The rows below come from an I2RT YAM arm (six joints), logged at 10 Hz.
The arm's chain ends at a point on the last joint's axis. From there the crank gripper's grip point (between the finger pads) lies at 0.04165 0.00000 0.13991 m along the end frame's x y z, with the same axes.
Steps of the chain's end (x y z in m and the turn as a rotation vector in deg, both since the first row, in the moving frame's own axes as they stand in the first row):
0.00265, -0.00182, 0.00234, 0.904, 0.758, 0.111
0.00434, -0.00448, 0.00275, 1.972, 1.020, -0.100
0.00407, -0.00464, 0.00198, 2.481, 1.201, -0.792
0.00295, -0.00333, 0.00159, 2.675, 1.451, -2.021
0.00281, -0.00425, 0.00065, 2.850, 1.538, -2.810
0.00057, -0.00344, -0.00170, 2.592, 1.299, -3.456
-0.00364, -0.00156, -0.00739, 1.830, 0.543, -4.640
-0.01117, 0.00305, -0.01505, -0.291, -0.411, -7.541
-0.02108, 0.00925, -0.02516, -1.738, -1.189, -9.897
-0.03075, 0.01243, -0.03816, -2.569, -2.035, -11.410
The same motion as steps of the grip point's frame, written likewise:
0.00450, -0.00394, 0.00176, 0.904, 0.758, 0.111
0.00682, -0.00936, 0.00190, 1.972, 1.020, -0.100
0.00695, -0.01127, 0.00093, 2.481, 1.201, -0.792
0.00634, -0.01136, 0.00030, 2.675, 1.451, -2.021
0.00633, -0.01331, -0.00074, 2.850, 1.538, -2.810
0.00346, -0.01235, -0.00288, 2.592, 1.299, -3.456
-0.00263, -0.00944, -0.00792, 1.830, 0.543, -4.640
-0.01249, -0.00164, -0.01474, -0.291, -0.411, -7.541
-0.02423, 0.00658, -0.02429, -1.738, -1.189, -9.897
-0.03591, 0.01095, -0.03673, -2.569, -2.035, -11.410

